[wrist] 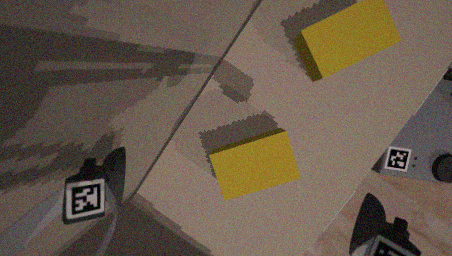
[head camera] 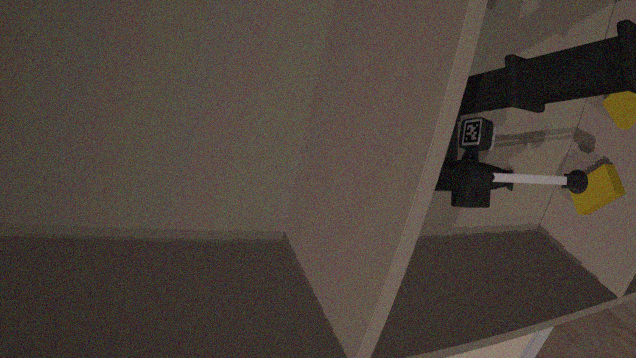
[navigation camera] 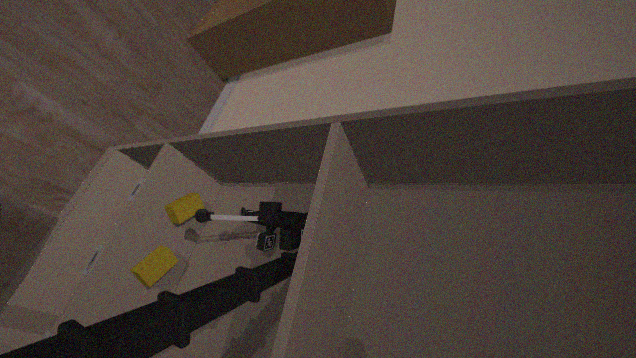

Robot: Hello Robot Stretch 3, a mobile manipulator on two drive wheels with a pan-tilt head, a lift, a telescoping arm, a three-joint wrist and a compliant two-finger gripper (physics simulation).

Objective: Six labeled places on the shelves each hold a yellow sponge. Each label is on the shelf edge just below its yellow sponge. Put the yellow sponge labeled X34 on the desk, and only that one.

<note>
I see my gripper point(head camera: 548, 181), a brown shelf unit point(navigation camera: 231, 45) and a pale shelf unit point(head camera: 178, 178).
My gripper also shows in the wrist view point(wrist: 237, 190) and in the navigation camera view point(navigation camera: 220, 213).
</note>
